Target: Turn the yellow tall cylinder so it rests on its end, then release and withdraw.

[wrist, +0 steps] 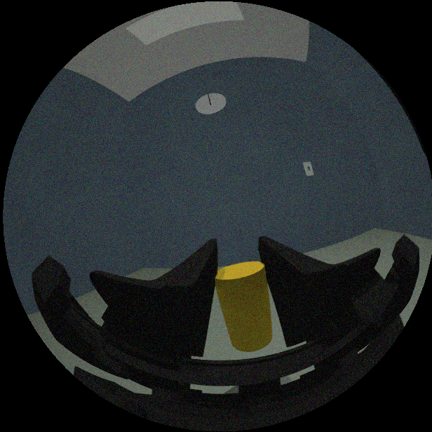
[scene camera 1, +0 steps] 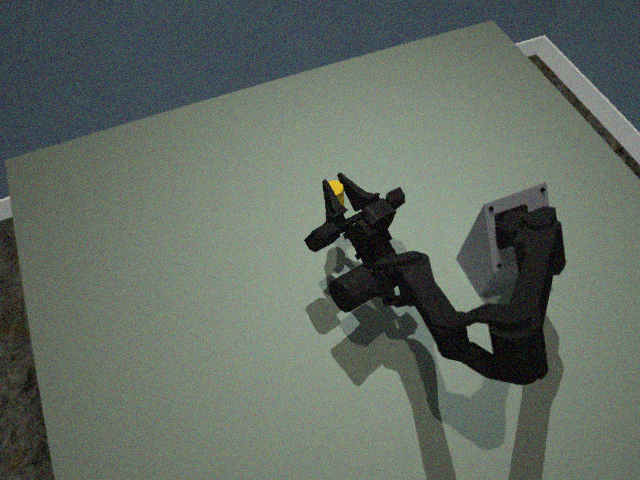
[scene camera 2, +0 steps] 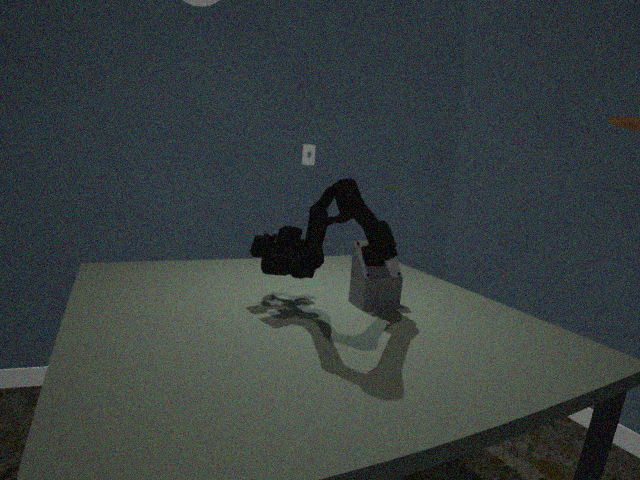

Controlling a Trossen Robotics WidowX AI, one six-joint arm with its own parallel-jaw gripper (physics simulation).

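The yellow tall cylinder is held between the two black fingers, raised above the table. In scene camera 1 its round end faces up, and its side shows below that end. In the wrist view its long side is dark and its lit end is at the top, near the fingertips. My gripper is shut on the cylinder and points roughly level, away from the arm's base. In scene camera 2 the cylinder does not show, and the black wrist parts hide the fingers.
The pale green table lies under the arm and bears the arm's shadows. The grey base block stands on it, to the right of the gripper. A blue wall with a white outlet rises behind the table.
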